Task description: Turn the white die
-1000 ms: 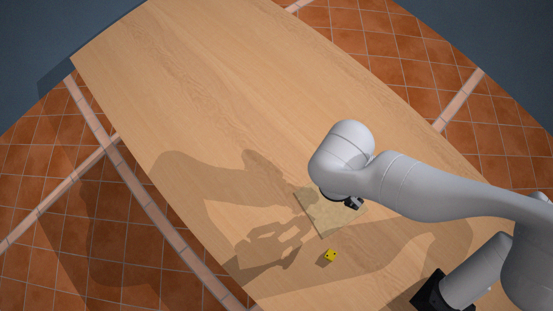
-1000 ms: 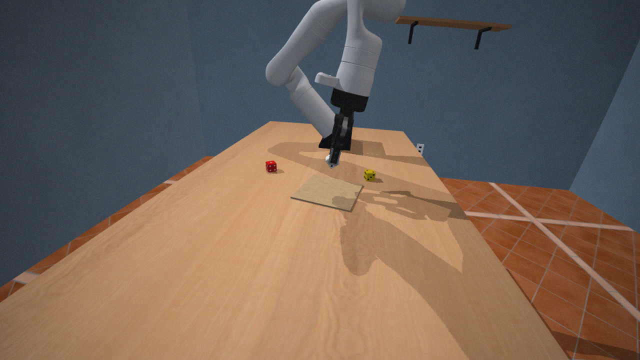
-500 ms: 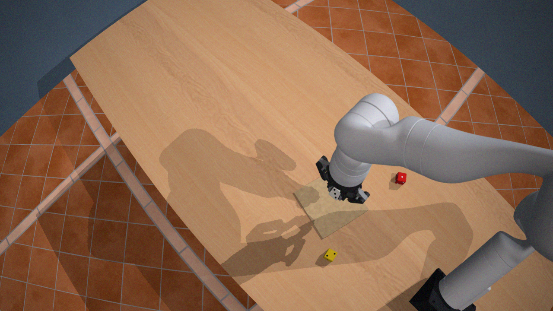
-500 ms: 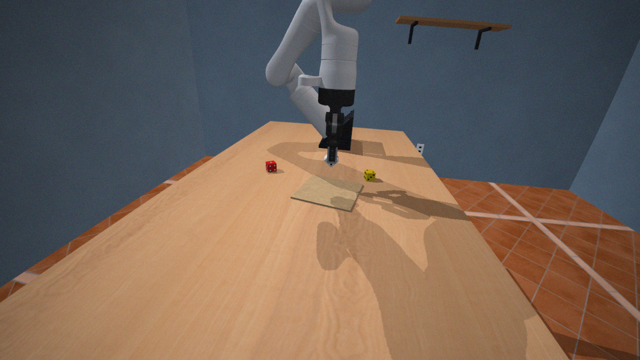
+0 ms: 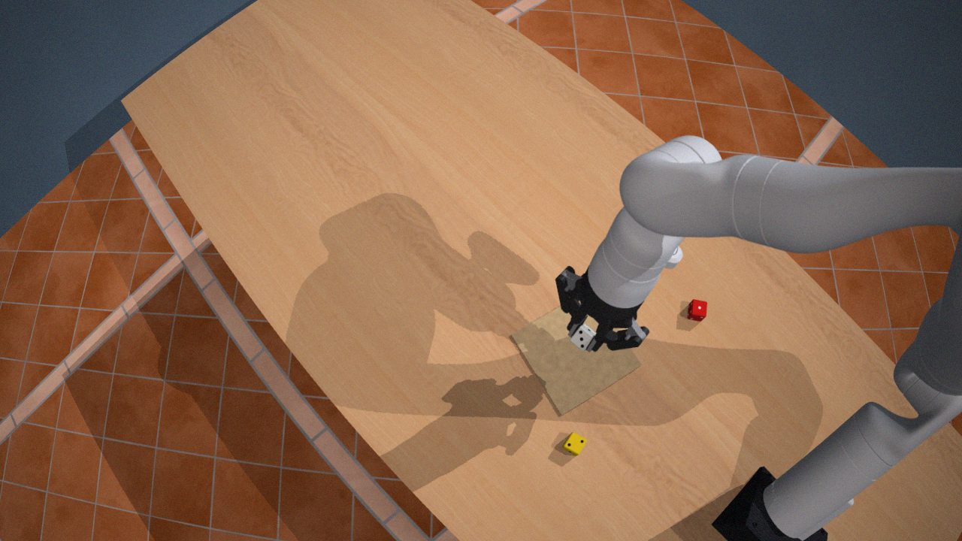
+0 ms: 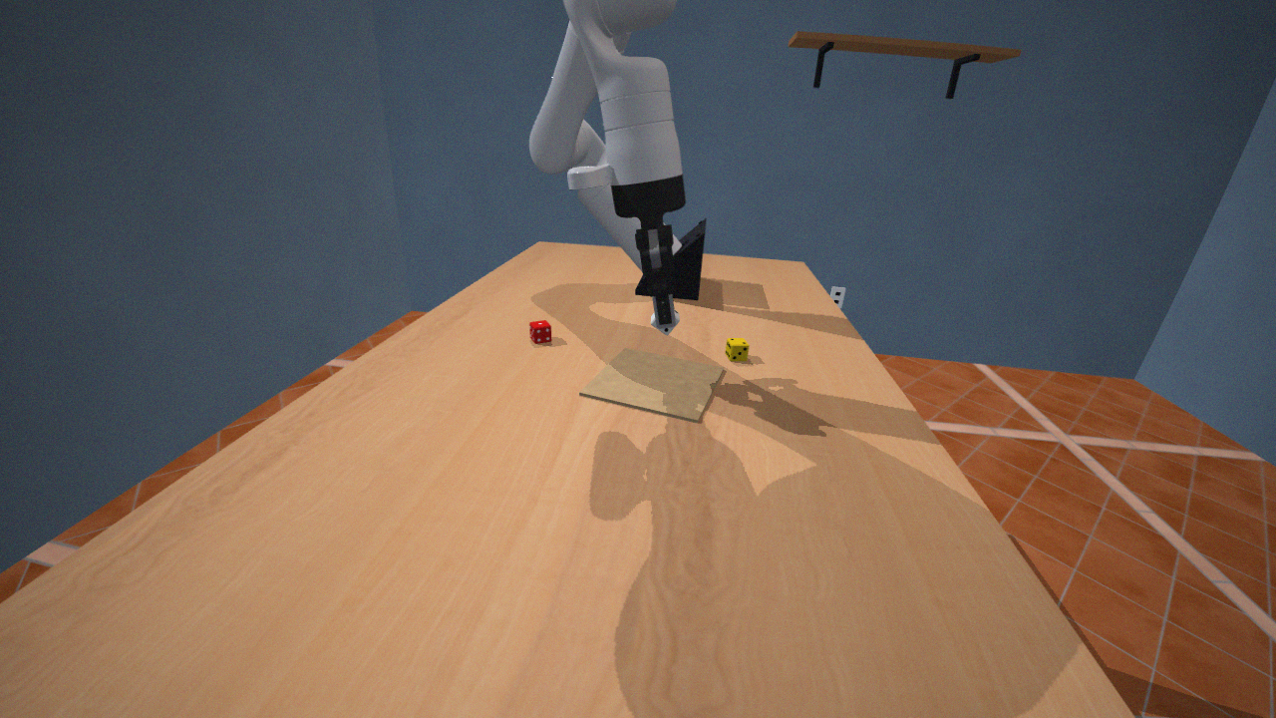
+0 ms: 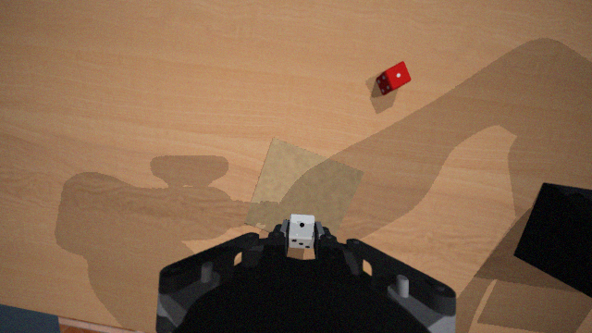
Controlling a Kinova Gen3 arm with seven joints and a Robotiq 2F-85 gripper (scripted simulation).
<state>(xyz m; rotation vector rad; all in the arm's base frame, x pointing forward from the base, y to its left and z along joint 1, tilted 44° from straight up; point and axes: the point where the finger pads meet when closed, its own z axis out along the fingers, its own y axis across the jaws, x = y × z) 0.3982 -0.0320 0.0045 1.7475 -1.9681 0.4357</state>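
The tan mat is 100 mm below my hand. From my hand the other things lie so: white die (10 mm below); yellow die (80 mm behind, 110 mm to the left, 80 mm below); red die (120 mm behind, 160 mm to the right, 80 mm below).
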